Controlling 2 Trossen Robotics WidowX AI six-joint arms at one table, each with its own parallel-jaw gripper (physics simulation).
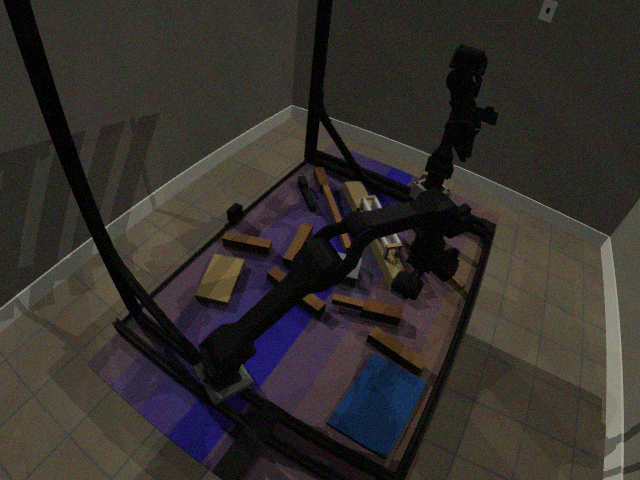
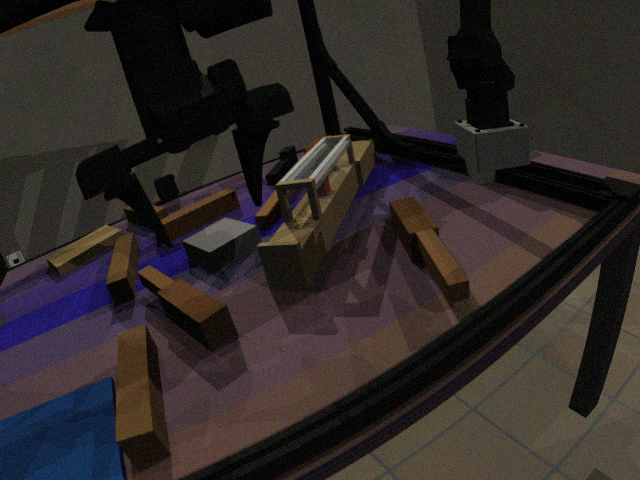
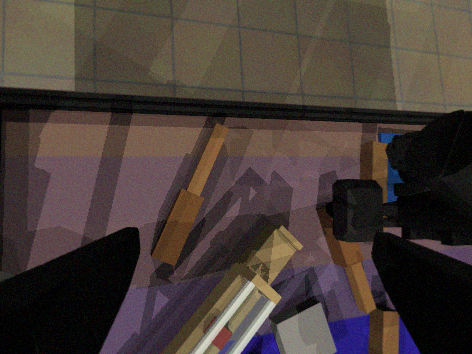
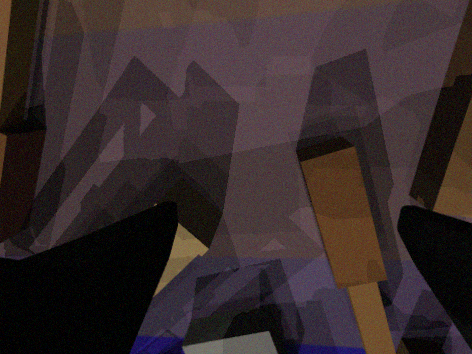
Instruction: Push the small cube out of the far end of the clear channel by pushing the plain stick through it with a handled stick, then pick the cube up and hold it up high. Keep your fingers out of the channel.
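The clear channel [image 1: 391,240] [image 2: 330,165] [image 3: 241,305] is mounted on a long pale wooden base [image 2: 338,211]. A small red cube [image 2: 325,186] [image 3: 221,338] shows inside it. One handled stick [image 2: 413,217] [image 3: 180,225] lies beside the base, another [image 1: 382,311] [image 2: 199,307] [image 4: 345,215] on the other side, and a long one [image 1: 321,178] farther back. I cannot tell the plain stick. My left gripper [image 1: 463,155] [image 3: 256,241] is open, high above the channel's end. My right gripper [image 2: 211,223] [image 4: 285,214] is open and empty, above the table near the grey block.
The grey block [image 2: 222,237] [image 3: 307,330] lies beside the base. Several orange blocks [image 1: 248,242] [image 2: 136,392] and a pale yellow block [image 1: 221,279] lie around. A blue mat [image 1: 379,403] [image 2: 51,439] lies at the front. Black frame posts [image 1: 317,77] rise at the table's edges.
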